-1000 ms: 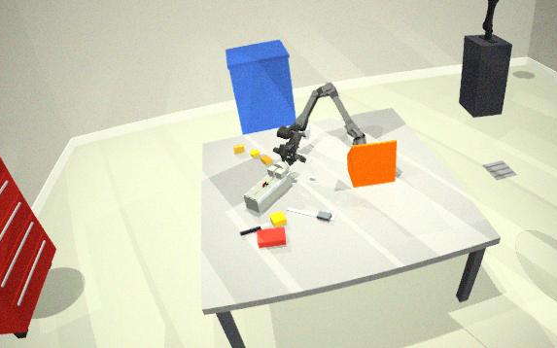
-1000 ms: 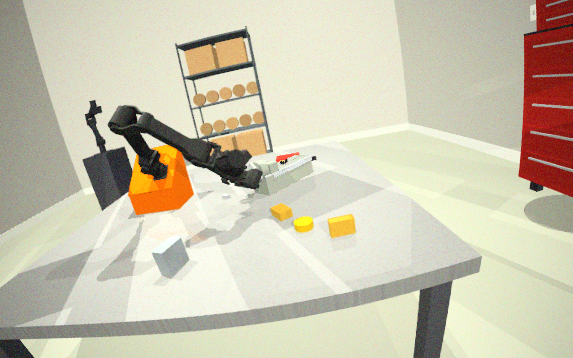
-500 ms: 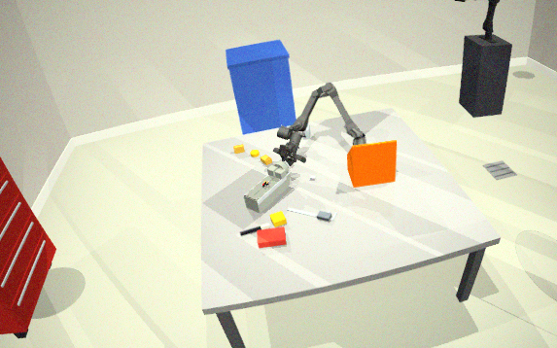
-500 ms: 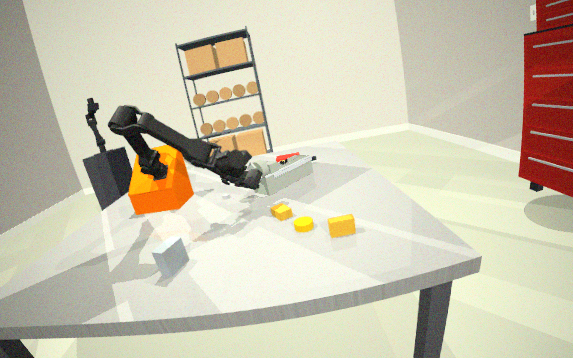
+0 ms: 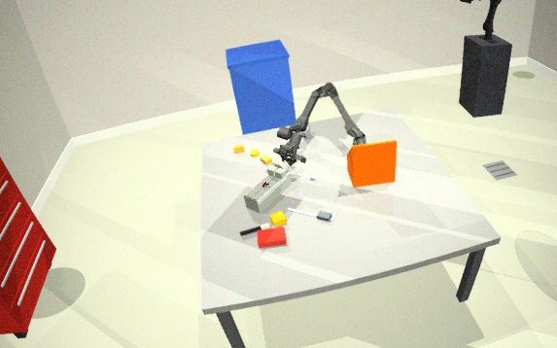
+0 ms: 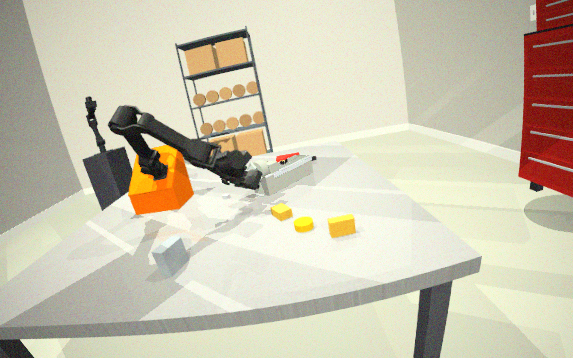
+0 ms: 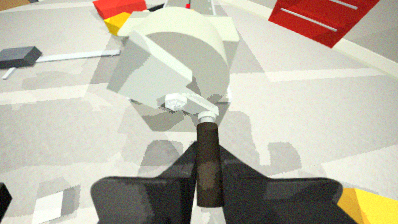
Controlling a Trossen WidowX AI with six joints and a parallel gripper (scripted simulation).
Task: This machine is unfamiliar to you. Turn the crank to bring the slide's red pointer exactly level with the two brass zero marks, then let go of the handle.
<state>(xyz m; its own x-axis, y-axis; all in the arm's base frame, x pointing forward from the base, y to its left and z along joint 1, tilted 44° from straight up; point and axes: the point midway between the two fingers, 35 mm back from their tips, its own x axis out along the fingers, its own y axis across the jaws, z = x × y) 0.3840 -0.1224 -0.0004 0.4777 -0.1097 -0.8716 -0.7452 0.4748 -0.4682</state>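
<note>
Right now the dark brown crank handle is 10 mm behind my gripper tip, 10 mm to the right of it and 30 mm above it. The rest, counted from my gripper tip: yellow block (50 mm ahead, 340 mm to the left, 30 mm below); then grey cube (170 mm behind, 390 mm to the right, 10 mm below); then red pointer (100 mm ahead, 160 mm to the left, 40 mm above).
</note>
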